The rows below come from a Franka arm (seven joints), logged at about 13 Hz.
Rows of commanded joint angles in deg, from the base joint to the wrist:
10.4 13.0 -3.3 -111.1 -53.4 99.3 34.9
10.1 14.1 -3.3 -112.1 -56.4 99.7 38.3
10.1 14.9 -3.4 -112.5 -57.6 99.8 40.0
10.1 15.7 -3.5 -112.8 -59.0 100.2 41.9
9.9 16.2 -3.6 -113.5 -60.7 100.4 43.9
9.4 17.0 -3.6 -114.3 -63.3 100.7 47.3
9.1 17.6 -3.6 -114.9 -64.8 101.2 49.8
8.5 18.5 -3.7 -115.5 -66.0 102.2 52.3
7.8 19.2 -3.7 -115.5 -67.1 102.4 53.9
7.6 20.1 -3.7 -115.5 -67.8 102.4 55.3
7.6 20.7 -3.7 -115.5 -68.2 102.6 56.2
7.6 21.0 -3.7 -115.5 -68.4 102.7 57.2
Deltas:
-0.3 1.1 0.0 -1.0 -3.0 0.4 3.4
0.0 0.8 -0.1 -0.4 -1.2 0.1 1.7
0.0 0.8 -0.1 -0.3 -1.4 0.4 1.9
-0.2 0.5 -0.1 -0.7 -1.7 0.2 2.0
-0.5 0.8 0.0 -0.8 -2.6 0.3 3.4
-0.3 0.6 0.0 -0.6 -1.5 0.5 2.5
-0.6 0.9 -0.1 -0.6 -1.2 1.0 2.5
-0.7 0.7 0.0 0.0 -1.1 0.2 1.6
-0.2 0.9 0.0 0.0 -0.7 0.0 1.4
0.0 0.6 0.0 0.0 -0.4 0.2 0.9
0.0 0.3 0.0 0.0 -0.2 0.1 1.0

